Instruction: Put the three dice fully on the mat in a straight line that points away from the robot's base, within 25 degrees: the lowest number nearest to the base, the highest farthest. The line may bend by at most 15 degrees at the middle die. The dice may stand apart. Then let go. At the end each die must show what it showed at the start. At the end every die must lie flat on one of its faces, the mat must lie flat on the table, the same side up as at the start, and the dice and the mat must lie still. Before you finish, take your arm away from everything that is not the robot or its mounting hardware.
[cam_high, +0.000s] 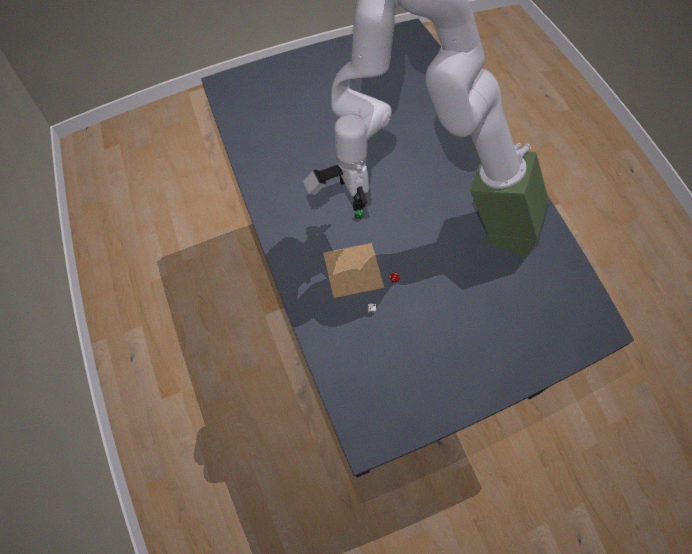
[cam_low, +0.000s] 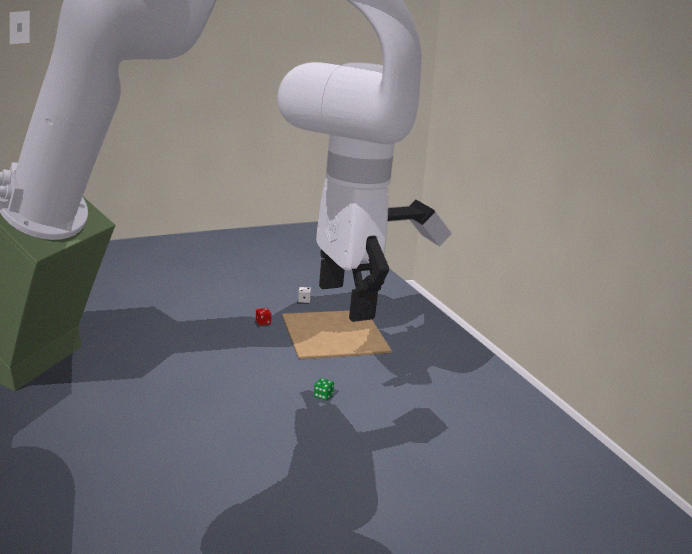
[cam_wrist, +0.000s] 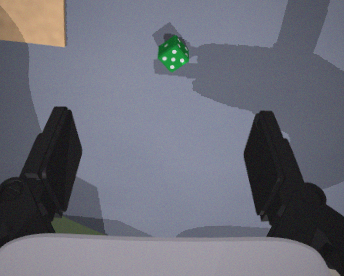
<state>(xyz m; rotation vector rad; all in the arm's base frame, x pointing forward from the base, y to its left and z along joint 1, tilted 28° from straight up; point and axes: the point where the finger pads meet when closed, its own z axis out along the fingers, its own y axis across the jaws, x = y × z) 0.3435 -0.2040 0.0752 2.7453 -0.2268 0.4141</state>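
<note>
Right now the green die is 130 mm below my hand and 20 mm behind it. From my hand the other things lie so: mat: 140 mm below, 130 mm to the left, 90 mm ahead; red die: 220 mm to the left, 130 mm below, 10 mm ahead; white die: 260 mm to the left, 130 mm below, 120 mm ahead.
</note>
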